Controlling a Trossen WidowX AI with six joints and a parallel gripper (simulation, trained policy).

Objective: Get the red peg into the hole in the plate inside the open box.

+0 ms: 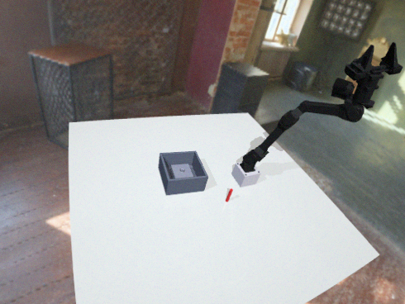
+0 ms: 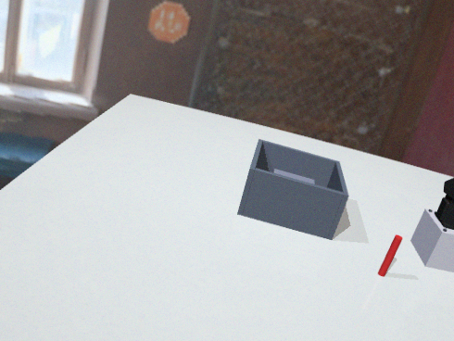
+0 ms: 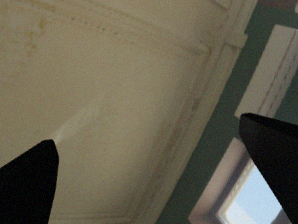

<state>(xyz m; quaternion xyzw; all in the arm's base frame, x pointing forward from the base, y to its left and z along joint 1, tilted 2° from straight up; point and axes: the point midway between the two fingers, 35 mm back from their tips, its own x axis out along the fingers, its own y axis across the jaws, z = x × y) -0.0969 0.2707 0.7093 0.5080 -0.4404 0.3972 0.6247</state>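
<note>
My gripper tip is 790 mm above the red peg, 220 mm short of it and 150 mm to the left of it. From my gripper tip the other things lie so: dark grey box: 800 mm below, 400 mm ahead, 330 mm to the right; grey plate: 780 mm below, 400 mm ahead, 330 mm to the right.
</note>
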